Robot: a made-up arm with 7 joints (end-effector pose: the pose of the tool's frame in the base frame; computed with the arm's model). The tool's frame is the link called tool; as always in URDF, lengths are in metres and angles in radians. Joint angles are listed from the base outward.
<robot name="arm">
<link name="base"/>
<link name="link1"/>
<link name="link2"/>
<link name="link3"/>
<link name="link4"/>
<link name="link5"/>
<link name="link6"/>
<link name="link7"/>
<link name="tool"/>
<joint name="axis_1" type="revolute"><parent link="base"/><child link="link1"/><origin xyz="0.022 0.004 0.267" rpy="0 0 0"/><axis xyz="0 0.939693 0.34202"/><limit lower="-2.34" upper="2.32"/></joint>
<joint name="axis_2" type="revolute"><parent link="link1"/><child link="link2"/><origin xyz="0.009 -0.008 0.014" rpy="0 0 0"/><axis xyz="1 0 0"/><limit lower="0.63" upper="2.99"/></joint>
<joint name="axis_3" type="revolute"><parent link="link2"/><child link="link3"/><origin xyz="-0.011 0.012 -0.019" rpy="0 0 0"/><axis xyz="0 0 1"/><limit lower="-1.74" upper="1.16"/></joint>
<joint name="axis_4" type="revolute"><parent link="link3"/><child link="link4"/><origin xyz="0.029 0.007 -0.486" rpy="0 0 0"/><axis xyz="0 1 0"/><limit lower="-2.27" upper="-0.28"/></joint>
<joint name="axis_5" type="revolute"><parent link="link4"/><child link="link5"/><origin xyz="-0.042 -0.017 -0.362" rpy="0 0 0"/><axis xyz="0 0 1"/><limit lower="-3.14" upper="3.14"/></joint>
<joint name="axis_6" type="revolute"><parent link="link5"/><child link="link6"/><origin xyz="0.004 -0.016 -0.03" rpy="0 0 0"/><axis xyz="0 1 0"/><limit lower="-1.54" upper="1.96"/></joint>
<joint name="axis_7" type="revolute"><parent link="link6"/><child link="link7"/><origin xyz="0.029 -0.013 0.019" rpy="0 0 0"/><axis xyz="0 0 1"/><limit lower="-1.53" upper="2.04"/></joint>
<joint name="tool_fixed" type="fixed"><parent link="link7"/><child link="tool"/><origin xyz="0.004 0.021 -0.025" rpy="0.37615 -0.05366 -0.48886"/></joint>
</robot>
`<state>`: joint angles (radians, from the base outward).
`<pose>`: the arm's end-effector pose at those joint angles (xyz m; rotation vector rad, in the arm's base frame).
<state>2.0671 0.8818 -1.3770 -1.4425 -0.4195 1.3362 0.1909</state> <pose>-0.6386 -0.1541 0.5121 -0.9787 1.2433 -1.6246</pose>
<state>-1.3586 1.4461 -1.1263 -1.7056 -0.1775 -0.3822 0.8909</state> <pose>0.5813 0.2242 0.3880 0.6053 -2.2083 -1.6423</pose>
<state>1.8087 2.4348 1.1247 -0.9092 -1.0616 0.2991 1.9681</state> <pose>0.6133 0.6384 0.1694 1.6230 -0.9922 -1.1758</pose>
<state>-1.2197 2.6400 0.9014 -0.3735 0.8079 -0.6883 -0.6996</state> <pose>-0.5895 0.4004 0.7522 -1.6477 0.5383 -1.1562</pose>
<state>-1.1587 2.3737 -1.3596 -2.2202 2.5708 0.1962 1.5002</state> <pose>0.2115 0.3871 0.4241 -0.6440 -0.4816 1.3675</pose>
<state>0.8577 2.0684 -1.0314 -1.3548 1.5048 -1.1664 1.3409</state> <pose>-0.0112 0.7154 0.2060 0.4775 -0.8848 0.4767</pose>
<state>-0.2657 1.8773 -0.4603 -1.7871 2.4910 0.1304 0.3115</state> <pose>0.4466 0.4652 0.3675 -0.1127 -1.1133 0.4483</pose>
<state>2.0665 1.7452 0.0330 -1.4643 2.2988 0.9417 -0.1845</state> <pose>-0.2336 0.6874 0.1256 0.1542 1.0568 0.3820</pose>
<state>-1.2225 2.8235 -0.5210 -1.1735 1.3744 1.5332 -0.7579</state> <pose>-0.2640 0.3970 0.9264 1.6121 -0.2506 -0.0306</pose>
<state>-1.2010 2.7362 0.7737 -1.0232 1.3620 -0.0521 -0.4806</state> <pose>-0.5864 0.1105 0.8190 -1.4744 1.4608 -0.4116</pose>
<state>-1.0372 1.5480 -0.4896 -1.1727 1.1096 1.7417 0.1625</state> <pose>0.5584 0.5228 0.5426 0.8172 -0.3117 -0.0912</pose>
